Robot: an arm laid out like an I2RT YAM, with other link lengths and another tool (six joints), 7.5 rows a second.
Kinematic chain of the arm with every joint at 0, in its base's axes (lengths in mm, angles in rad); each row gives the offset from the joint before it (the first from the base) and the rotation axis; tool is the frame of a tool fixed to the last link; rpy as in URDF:
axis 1: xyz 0 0 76.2 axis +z
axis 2: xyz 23.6 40 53.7 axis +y
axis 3: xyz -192.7 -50.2 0 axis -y
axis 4: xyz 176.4 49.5 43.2 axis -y
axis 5: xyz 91.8 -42 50.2 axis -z
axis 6: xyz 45.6 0 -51.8 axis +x
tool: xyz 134 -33 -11 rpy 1.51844 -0.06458 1.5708
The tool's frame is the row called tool.
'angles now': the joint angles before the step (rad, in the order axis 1, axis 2, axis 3, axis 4, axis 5, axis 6). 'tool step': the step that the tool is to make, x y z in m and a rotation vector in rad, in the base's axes. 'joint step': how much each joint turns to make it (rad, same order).
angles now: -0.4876 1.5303 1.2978 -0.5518 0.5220 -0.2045
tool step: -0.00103 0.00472 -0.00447 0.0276 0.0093 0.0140
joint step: 0.0012 -0.0051 0.0028 -0.0318 -0.0233 0.0055
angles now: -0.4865 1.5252 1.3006 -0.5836 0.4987 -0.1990
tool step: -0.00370 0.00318 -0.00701 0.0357 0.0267 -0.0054
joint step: -0.0019 0.0187 0.0282 -0.0580 -0.0117 0.0175
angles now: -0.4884 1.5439 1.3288 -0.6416 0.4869 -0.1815
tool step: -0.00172 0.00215 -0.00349 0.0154 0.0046 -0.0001
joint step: -0.0007 -0.0010 -0.0027 -0.0133 -0.0091 0.0079
